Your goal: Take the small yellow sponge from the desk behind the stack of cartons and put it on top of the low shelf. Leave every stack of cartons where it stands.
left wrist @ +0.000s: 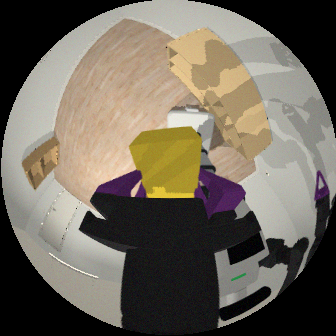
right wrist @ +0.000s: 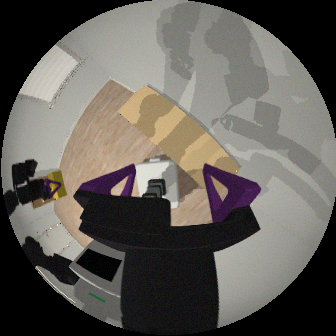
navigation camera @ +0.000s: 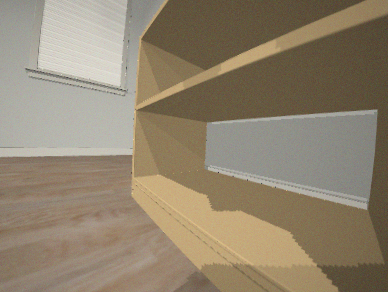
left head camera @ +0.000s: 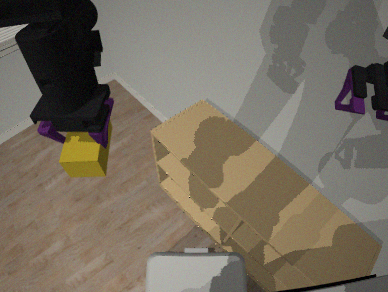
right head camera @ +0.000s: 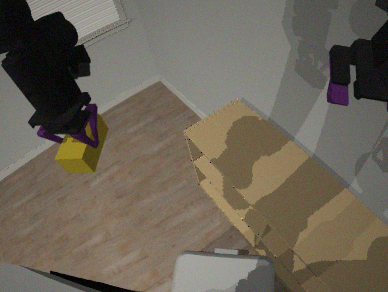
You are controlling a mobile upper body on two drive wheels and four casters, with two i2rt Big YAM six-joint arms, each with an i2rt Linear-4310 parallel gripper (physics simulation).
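Frame: origin at the left arm's base, x right, y ahead, z up, level; millimetres.
Seen in the pictures: left gripper, fingertip midpoint: (left wrist: 169, 167) (right wrist: 57, 183) (left head camera: 89, 145) (right head camera: 84, 145); right gripper, fingertip midpoint: (right wrist: 168, 166) (left head camera: 356, 110) (right head camera: 358, 102); right arm's base, link origin: (left wrist: 275, 253).
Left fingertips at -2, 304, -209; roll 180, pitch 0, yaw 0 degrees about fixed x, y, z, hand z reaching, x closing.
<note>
A point is followed by its place in that frame, as x, y, z.
The yellow sponge (left head camera: 82, 155) {8, 264, -179} (right head camera: 77, 155) {22, 262, -179} (left wrist: 167, 157) {-4, 337, -178} (right wrist: 60, 184) is a block held between the fingers of my left gripper (left head camera: 80, 137) {-2, 304, -209} (right head camera: 72, 137) {-2, 304, -209}, which is shut on it. They hang over the floor, left of the low shelf in both head views. The low shelf (left head camera: 265, 172) {528, 612, -800} (right head camera: 295, 165) {525, 656, -799} (left wrist: 220, 60) {336, 754, -800} (right wrist: 175, 127) {499, 592, -800} (navigation camera: 240, 57) {275, 520, -1071} is pale wood, with shadows of the arms across its top. My right gripper (right wrist: 168, 166) {452, 341, -139} is open and empty; part of it shows at the right edge of both head views. No carton stack or desk shows in these views.
The robot's pale base (left head camera: 195, 272) {218, 211, -1150} (right head camera: 225, 272) {234, 219, -1150} (left wrist: 190, 120) {211, 225, -1150} stands close to the shelf's open front. A wall runs along the shelf's back. Wood floor (left head camera: 50, 215) {-832, 546, -1410} (right head camera: 140, 200) {-448, 687, -1409} lies left of the shelf. A second wooden shelf unit (left wrist: 41, 156) {-2431, 89, -842} shows at the left of the left wrist view.
</note>
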